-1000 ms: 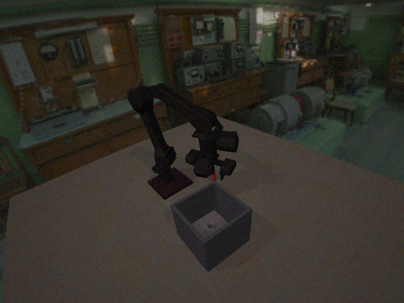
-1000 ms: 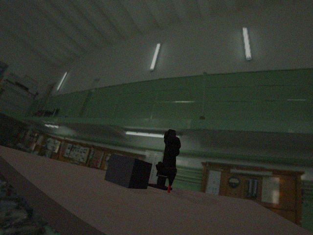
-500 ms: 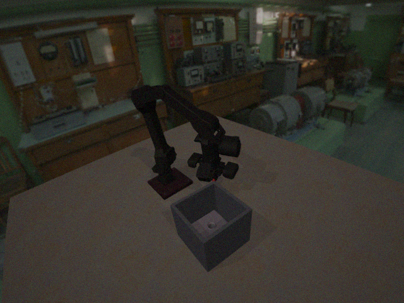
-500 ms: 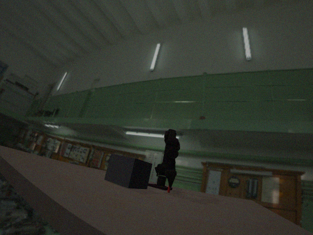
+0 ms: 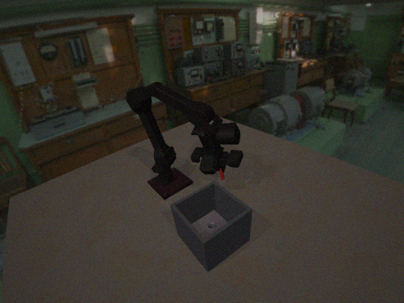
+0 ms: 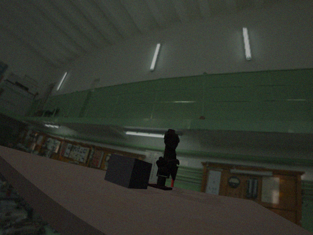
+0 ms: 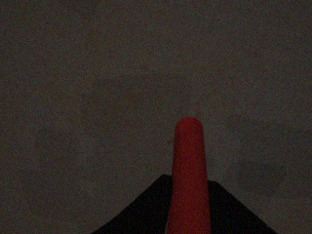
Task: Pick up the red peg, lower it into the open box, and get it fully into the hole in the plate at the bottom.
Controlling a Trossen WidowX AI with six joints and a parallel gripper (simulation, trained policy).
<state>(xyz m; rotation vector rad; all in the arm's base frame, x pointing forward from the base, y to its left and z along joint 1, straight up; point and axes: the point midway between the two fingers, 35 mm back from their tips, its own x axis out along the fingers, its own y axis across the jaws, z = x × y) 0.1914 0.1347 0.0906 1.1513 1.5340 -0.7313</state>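
Now: the pale plate 150 mm ahead of my gripper tip, 200 mm to the right of it and 30 mm below it. From my gripper tip the other things lie so: red peg right at my gripper tip.
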